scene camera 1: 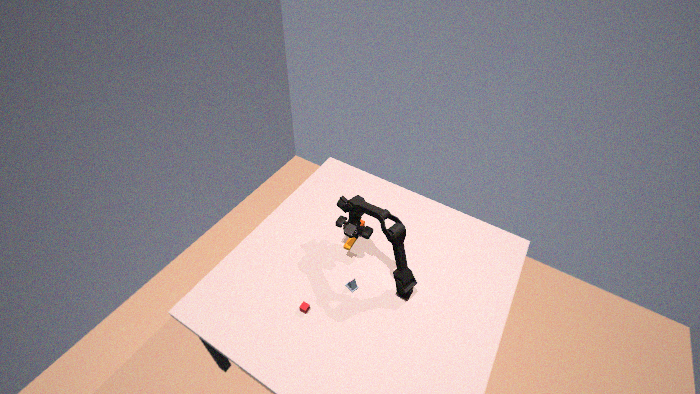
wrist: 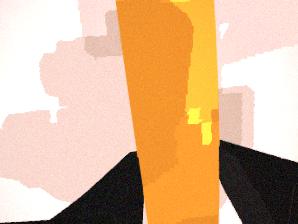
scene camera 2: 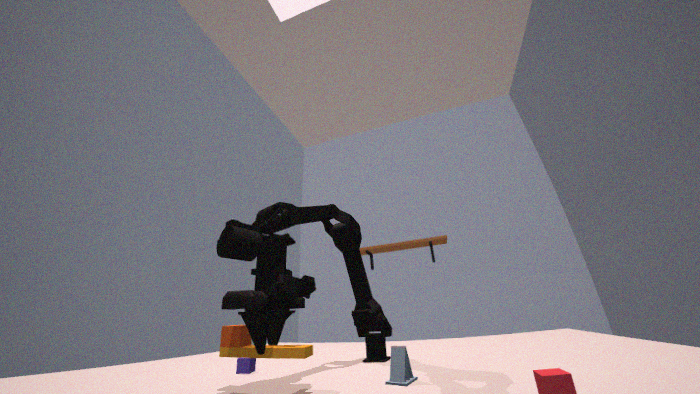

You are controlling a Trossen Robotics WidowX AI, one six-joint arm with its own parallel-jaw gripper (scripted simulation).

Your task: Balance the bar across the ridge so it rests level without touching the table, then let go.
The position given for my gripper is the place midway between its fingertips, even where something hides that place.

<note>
My gripper (scene camera 2: 267, 352) holds a bar (scene camera 2: 235, 340).
The bar shows as well in the wrist view (wrist: 170, 60). My gripper is seen too in the wrist view (wrist: 176, 155).
</note>
